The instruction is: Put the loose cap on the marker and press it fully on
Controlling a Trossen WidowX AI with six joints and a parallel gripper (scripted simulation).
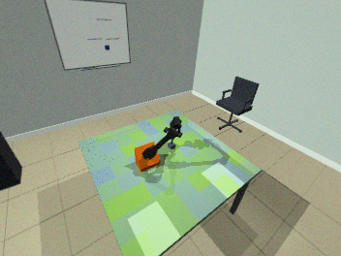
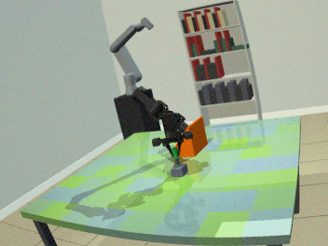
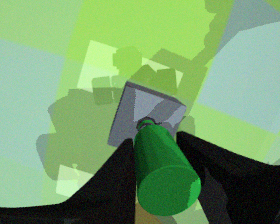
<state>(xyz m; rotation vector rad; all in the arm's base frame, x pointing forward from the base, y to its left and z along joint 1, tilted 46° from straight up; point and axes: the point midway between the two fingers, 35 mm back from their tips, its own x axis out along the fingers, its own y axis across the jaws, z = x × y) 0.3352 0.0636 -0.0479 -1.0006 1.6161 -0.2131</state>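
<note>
My gripper tip is now 10 mm below the green marker cap. Round my gripper tip: holder block (10 mm behind, 10 mm to the right, 80 mm below).
</note>
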